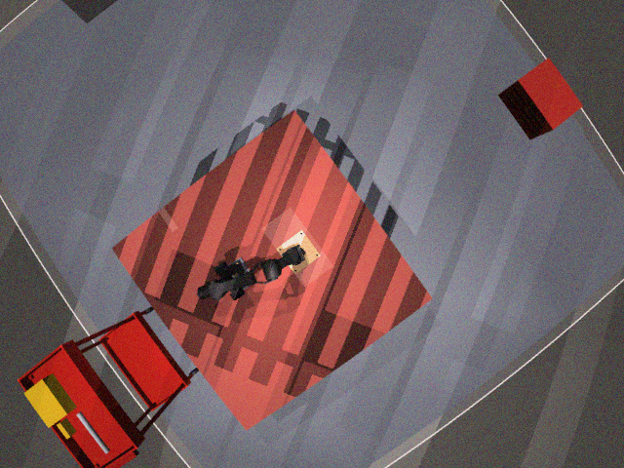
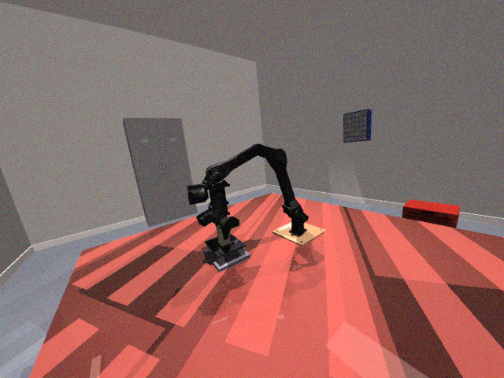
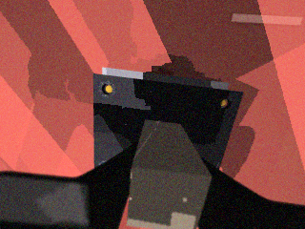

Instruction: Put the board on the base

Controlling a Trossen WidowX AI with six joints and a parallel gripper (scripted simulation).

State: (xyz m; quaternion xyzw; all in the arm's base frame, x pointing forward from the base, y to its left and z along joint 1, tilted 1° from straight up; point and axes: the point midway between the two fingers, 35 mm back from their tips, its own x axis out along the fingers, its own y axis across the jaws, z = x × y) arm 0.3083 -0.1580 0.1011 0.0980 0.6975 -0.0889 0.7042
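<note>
Right now the black board is 10 mm below my gripper tip. Also, from my gripper tip: grey base 70 mm below.
</note>
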